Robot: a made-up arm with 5 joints. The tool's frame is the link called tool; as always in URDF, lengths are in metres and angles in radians. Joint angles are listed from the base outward. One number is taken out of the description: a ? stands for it. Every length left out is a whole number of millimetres.
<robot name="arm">
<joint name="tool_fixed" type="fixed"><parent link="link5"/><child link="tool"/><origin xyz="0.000 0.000 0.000" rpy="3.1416 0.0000 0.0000"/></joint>
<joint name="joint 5" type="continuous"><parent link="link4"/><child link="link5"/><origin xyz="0.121 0.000 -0.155" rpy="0.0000 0.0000 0.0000"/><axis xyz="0 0 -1"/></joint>
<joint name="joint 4" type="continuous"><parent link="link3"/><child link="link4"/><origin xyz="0.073 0.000 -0.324" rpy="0.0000 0.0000 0.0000"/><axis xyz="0 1 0"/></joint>
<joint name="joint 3" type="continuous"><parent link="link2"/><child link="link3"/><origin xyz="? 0.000 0.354" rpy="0.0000 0.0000 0.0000"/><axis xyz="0 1 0"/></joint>
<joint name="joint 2" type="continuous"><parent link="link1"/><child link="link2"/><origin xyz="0.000 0.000 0.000" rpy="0.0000 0.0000 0.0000"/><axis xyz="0 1 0"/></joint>
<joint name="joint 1" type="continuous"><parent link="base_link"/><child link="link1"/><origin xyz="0.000 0.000 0.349" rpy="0.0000 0.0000 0.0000"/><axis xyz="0 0 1"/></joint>
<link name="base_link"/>
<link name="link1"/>
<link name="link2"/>
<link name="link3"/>
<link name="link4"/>
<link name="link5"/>
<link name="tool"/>
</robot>
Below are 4 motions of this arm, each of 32 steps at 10 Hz.
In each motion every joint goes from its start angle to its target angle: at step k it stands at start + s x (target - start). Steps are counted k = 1, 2, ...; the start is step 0. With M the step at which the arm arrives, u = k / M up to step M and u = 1 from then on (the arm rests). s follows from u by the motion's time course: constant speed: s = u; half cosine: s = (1 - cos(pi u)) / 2; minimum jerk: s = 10 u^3 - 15 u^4 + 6 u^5.
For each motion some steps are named. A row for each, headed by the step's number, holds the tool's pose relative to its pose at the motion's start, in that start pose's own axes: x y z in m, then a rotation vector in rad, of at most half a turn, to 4 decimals.
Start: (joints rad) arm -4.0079 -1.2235 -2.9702 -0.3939 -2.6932
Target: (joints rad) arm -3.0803 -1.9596 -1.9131 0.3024 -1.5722
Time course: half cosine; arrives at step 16
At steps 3, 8, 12, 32:
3: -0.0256 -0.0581 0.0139 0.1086 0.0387 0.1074
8: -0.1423 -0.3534 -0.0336 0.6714 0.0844 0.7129
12: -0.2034 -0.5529 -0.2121 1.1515 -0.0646 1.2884
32: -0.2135 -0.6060 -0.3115 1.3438 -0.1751 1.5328

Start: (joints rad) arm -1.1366 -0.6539 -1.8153 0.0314 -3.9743
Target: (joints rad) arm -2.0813 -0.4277 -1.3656 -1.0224 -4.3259
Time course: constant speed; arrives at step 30
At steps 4, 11, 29, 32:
4: 0.0190 0.0177 0.0097 0.0899 0.0268 -0.1449
11: 0.0629 0.0391 0.0171 0.2363 0.0753 -0.4075
29: 0.1931 0.0412 -0.0371 0.5471 0.2083 -1.1264
32: 0.1995 0.0398 -0.0433 0.5614 0.2159 -1.1679

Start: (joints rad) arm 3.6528 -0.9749 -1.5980 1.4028 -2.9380
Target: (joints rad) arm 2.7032 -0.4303 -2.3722 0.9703 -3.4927
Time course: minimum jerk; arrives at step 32
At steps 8, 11, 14, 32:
8: -0.0288 0.0008 -0.0086 0.0785 -0.0834 -0.0221
11: -0.0609 0.0007 -0.0190 0.1801 -0.1758 -0.0558
14: -0.0994 -0.0009 -0.0329 0.3261 -0.2844 -0.1109
32: -0.2067 -0.0160 -0.0913 1.0147 -0.5428 -0.4256

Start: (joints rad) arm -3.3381 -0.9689 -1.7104 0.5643 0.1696
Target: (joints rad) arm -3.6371 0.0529 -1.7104 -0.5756 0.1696
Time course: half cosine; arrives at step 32
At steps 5, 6, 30, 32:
5: -0.0091 0.0003 0.0342 -0.0137 0.0094 -0.0092
6: -0.0136 0.0009 0.0486 -0.0195 0.0134 -0.0132
30: -0.3474 0.1914 0.3939 -0.2210 0.1556 -0.1680
32: -0.3521 0.1948 0.3950 -0.2230 0.1571 -0.1697

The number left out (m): 0.067
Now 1 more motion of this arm.
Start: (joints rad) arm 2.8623 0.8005 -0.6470 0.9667 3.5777
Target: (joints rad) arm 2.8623 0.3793 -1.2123 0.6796 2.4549
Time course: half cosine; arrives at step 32
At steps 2, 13, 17, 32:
2: -0.0015 0.0007 -0.0042 -0.0051 -0.0111 -0.0108
13: -0.0242 0.0113 -0.1705 -0.1068 -0.4422 -0.3916
17: -0.0096 0.0045 -0.2704 -0.0906 -0.7042 -0.5908
32: 0.1033 -0.0481 -0.4872 0.1668 -1.3242 -0.9607

